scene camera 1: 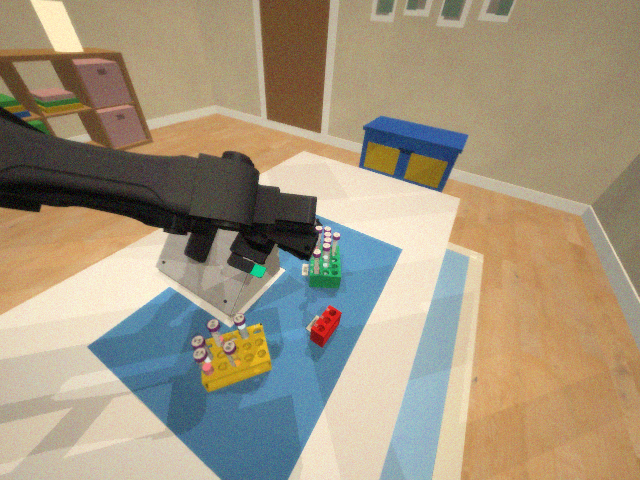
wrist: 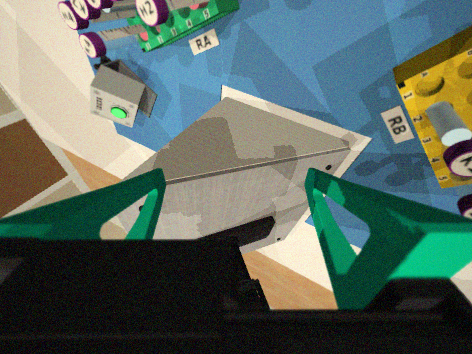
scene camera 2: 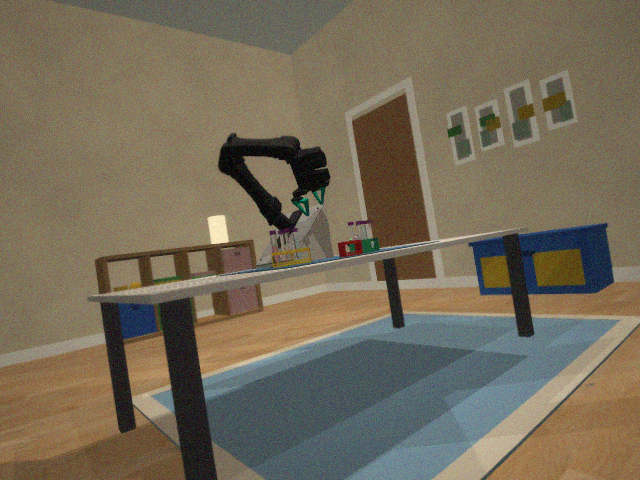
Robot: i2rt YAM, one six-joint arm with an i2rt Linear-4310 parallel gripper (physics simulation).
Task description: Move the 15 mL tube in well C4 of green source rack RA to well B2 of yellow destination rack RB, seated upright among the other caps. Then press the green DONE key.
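Frame: origin at the arm's base, x back, y right, z up, level; metres.
Where they show: gripper, between the fingertips: (wrist: 235, 176) (scene camera 2: 314, 210); arm's base, origin of its link: (scene camera 1: 208, 223).
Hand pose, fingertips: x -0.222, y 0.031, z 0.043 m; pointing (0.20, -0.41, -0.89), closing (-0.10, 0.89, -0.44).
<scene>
Things, the pixels of their top centre, and the offset from my fingertips. "*": a spot on its surface instead. Level surfaces: height alone.
- green source rack RA, centre of its top: (scene camera 1: 325, 259) (scene camera 2: 363, 239) dy -0.170, dx -0.066, dz -0.138 m
- yellow destination rack RB, centre of its top: (scene camera 1: 234, 350) (scene camera 2: 290, 250) dy +0.161, dx -0.029, dz -0.138 m
- green DONE key, a spot on its surface: (wrist: 119, 112) * dy -0.279, dx +0.108, dz -0.123 m
- small red rack, centre of its top: (scene camera 1: 326, 320) (scene camera 2: 349, 241) dy +0.003, dx -0.160, dz -0.138 m
- blue mat, height of its surface: dz -0.188 m
The green source rack RA (scene camera 1: 324, 280) (wrist: 227, 7) stands on the blue mat with several purple-capped tubes upright in it. Which tube is in C4 cannot be told. The yellow destination rack RB (scene camera 1: 237, 379) (wrist: 434, 151) holds several capped tubes and has some open wells. The green DONE key (wrist: 119, 112) is on a small grey box beside RA in the wrist view; the arm hides it in scene camera 1. My gripper (scene camera 2: 313, 208) (wrist: 235, 176) is open and empty, high above the table, over the grey arm base and apart from both racks.
A small red rack (scene camera 1: 325, 326) stands on the blue mat (scene camera 1: 248, 439) between RA and RB, towards the right edge. The grey sloped arm base (scene camera 1: 206, 281) (wrist: 200, 145) rises behind the racks. Upright tubes stick up out of both racks.
</scene>
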